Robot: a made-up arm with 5 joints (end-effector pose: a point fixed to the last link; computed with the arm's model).
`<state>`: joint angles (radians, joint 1 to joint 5).
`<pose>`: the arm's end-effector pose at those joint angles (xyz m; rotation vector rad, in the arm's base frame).
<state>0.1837 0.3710 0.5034 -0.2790 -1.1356</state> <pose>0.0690 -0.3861 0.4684 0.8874 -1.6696 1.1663</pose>
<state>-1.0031 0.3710 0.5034 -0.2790 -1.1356</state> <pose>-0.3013 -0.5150 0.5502 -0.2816 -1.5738 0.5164</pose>
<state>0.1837 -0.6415 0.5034 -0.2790 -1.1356</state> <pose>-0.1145 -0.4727 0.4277 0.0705 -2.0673 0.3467</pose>
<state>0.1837 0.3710 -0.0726 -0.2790 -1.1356</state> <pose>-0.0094 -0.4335 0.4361 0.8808 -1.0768 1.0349</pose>
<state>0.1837 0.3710 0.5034 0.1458 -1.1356</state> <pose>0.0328 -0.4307 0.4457 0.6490 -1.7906 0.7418</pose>
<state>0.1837 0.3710 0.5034 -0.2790 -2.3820</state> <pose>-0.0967 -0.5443 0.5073 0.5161 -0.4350 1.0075</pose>
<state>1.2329 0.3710 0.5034 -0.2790 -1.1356</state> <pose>0.1126 -0.0302 0.4582 2.0131 -1.3416 1.6151</pose>
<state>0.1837 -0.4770 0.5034 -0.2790 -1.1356</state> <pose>-0.0810 -0.4722 0.4378 0.2066 -2.0304 0.4871</pose>
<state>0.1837 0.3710 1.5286 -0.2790 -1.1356</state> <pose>0.1263 -0.3456 0.6207 0.7386 -2.7700 1.2629</pose>
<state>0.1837 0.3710 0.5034 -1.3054 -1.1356</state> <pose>0.0629 -0.2445 0.4925 1.3989 -1.0698 2.1439</pose>
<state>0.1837 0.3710 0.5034 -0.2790 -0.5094</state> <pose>0.1224 -0.3147 0.5525 1.0345 -2.3223 1.1290</pose>
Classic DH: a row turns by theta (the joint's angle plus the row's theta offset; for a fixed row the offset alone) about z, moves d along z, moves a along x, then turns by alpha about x. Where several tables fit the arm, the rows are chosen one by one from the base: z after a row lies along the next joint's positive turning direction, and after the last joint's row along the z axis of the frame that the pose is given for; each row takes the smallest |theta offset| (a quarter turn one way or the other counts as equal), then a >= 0, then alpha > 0; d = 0 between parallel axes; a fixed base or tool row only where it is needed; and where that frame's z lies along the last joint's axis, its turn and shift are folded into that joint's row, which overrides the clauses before.
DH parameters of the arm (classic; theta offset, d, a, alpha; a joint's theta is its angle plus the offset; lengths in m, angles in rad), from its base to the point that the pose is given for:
base (fixed): -1.5634 1.4865 0.1679 -0.2168
joint 1: -0.5207 -0.8026 0.0413 0.5376
joint 2: -1.1206 -0.1167 -0.0094 -1.8265
joint 3: -0.2624 0.1162 0.0374 -1.5708
joint 4: 0 -0.0316 -0.0233 1.5708
joint 5: -0.5575 0.1609 -0.1955 -1.0965
tool (fixed): 0.0698 -0.0418 0 0

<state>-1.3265 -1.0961 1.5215 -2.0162 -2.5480</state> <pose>-0.4292 -0.0340 0.6937 -1.2893 0.6211 -0.5266</pose>
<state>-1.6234 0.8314 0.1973 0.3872 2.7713</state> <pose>-0.4654 -0.1410 0.8649 0.5395 0.6085 -1.4519</pose>
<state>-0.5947 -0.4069 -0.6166 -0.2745 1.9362</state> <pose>-0.3302 -0.4938 0.8023 1.1791 1.9597 -0.7100</pose>
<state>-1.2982 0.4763 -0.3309 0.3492 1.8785</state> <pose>-0.3328 -0.3712 0.9244 1.2709 1.7309 -1.6588</pose>
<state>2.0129 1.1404 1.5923 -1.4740 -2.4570</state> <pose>-0.1607 0.1522 0.7573 -0.6611 0.9278 -1.2530</pose>
